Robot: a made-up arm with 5 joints.
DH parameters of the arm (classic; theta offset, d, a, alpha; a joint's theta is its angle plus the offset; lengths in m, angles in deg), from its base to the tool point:
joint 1: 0 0.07 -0.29 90
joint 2: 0 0.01 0.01 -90
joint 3: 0 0.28 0.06 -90
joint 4: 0 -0.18 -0.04 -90
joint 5: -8.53 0 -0.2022 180
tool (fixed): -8.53 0.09 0 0
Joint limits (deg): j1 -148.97..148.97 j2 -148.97..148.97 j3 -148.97..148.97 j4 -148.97..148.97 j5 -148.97..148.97
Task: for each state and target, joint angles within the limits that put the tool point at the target. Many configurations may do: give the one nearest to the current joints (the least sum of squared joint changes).
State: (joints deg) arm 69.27 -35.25 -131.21 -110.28 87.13
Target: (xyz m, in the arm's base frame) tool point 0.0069 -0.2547 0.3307
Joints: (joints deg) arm 90.96 1.63 -133.15 -101.28 109.12
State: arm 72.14 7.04 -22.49 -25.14 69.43
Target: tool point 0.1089 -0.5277 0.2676
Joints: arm 100.53 25.48 -14.47 -24.58 53.17
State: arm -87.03 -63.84 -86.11 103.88 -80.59
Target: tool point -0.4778 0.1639 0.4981
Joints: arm -51.41 -26.27 -74.35 104.95 -73.16
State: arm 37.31 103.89 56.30 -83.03 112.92
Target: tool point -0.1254 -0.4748 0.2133
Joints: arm 72.23 49.00 61.89 -91.06 100.49
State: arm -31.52 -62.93 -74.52 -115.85 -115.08
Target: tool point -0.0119 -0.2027 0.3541
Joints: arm -17.41 -88.52 -49.12 -101.47 -120.06
